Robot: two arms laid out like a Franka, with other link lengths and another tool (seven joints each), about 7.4 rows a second.
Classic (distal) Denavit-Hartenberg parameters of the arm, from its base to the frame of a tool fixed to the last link. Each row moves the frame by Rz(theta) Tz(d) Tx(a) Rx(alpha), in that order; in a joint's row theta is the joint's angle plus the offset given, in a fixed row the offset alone. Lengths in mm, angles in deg.
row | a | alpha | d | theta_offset
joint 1 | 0.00 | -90.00 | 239.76 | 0.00
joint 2 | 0.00 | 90.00 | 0.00 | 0.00
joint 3 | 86.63 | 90.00 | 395.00 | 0.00
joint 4 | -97.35 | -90.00 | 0.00 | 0.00
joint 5 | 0.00 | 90.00 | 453.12 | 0.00
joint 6 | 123.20 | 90.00 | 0.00 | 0.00
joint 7 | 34.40 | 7.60 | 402.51 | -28.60
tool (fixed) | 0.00 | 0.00 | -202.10 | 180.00
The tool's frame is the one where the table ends.
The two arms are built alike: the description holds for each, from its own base.
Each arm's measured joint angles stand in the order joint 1, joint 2, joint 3, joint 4, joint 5, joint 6, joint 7.
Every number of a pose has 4 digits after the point. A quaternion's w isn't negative.
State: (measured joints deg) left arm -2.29 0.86 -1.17 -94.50 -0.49 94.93 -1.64; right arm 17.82 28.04 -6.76 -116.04 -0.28 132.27 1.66
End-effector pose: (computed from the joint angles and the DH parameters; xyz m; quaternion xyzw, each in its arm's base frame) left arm 0.7159 -0.0506 0.4846 0.2311 -0.9708 -0.0613 0.0202; right arm 0.7174 0.1288 0.0089 0.3216 -0.9373 -0.0466 0.1260
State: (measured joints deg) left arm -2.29 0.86 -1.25 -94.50 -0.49 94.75 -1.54; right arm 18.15 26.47 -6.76 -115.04 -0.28 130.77 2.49
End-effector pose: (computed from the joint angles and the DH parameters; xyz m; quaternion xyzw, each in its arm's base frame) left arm 0.7152 -0.0516 0.4841 0.2295 -0.9711 -0.0618 0.0216; right arm 0.7255 0.1351 0.0339 0.3181 -0.9398 -0.0460 0.1163
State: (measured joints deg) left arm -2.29 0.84 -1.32 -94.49 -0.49 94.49 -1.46; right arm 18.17 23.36 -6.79 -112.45 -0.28 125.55 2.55
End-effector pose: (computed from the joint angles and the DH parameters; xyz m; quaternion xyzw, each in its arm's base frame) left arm 0.7141 -0.0525 0.4837 0.2281 -0.9714 -0.0624 0.0235; right arm 0.7366 0.1388 0.0850 0.3169 -0.9406 -0.0483 0.1118
